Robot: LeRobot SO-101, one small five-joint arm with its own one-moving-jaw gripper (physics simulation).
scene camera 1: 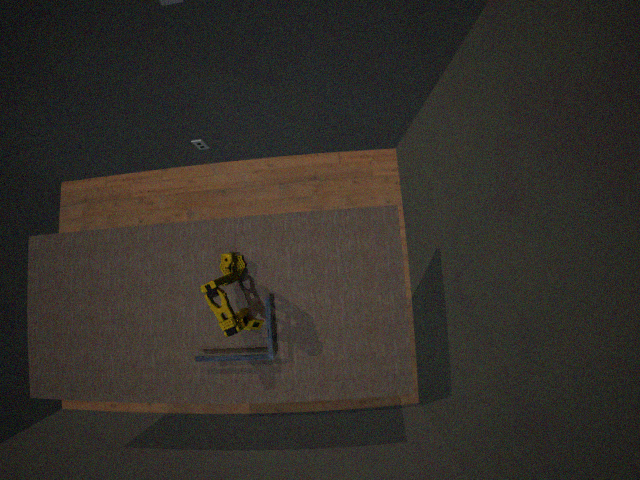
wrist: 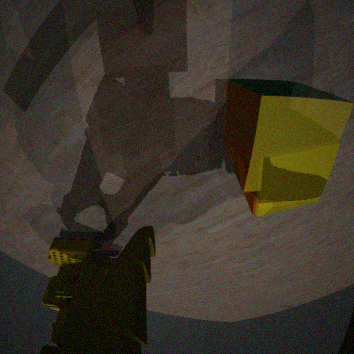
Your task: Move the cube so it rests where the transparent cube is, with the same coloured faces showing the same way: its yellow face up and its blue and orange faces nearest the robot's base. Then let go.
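Pixels of known places: end effector, tool point: (scene camera 1: 246,309) (wrist: 153,236); arm's base, origin of the base link: (scene camera 1: 233,270) (wrist: 99,254).
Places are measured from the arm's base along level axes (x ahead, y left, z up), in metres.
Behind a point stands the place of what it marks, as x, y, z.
The cube (wrist: 300,125) {0.221, 0.069, 0.040} is at the right of the wrist view, its large yellow face towards the camera, a dark orange face on its left and a dark green face along its top edge. An orange sliver and uneven yellow patches show low on it. I cannot separate the transparent cube's outline from it there. In the scene view neither cube can be made out. My gripper (scene camera 1: 255,323) (wrist: 245,275) is open and empty. Its fixed jaw shows at the lower left of the wrist view, and a sliver of the moving jaw at the lower right corner. The cube appears beyond the gap, untouched.
Two blue bars form an L beside the gripper: one bar (scene camera 1: 232,357) {0.339, -0.002, 0.060} runs below it, the other bar (scene camera 1: 269,320) {0.201, 0.156, 0.060} stands to its right. The yellow arm's base (scene camera 1: 232,263) {-0.029, 0.019, 0.057} is on the greyish mat (scene camera 1: 336,310) {0.192, 0.420, 0.000}, over a wooden table (scene camera 1: 232,186). Shadows fall across the mat.
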